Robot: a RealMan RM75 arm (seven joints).
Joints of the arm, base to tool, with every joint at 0 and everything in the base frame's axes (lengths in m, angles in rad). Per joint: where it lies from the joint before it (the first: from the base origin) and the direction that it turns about. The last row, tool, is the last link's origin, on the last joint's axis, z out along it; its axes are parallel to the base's.
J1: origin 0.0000 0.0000 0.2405 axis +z
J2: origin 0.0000 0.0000 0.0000 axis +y
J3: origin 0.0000 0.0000 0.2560 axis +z
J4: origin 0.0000 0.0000 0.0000 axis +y
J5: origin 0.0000 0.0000 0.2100 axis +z
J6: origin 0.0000 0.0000 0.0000 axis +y
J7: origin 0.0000 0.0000 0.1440 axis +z
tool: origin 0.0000 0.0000 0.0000
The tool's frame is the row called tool.
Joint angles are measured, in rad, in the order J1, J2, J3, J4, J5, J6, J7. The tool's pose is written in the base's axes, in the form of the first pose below.
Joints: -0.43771 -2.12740 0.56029 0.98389 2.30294 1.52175 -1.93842
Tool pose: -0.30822, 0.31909, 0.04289, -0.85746, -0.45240, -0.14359, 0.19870
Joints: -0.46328 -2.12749 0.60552 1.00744 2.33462 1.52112 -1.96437
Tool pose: -0.29780, 0.32724, 0.04040, -0.87020, -0.43871, -0.11852, 0.19037
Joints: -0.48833 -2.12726 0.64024 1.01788 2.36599 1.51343 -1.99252
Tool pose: -0.28987, 0.33457, 0.03732, -0.87745, -0.43171, -0.09724, 0.18509
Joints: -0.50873 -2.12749 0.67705 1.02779 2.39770 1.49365 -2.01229
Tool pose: -0.28393, 0.34174, 0.03451, -0.88408, -0.42193, -0.07406, 0.18682
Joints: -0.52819 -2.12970 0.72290 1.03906 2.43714 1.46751 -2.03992
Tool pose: -0.27807, 0.34884, 0.03043, -0.88960, -0.41260, -0.04611, 0.19040
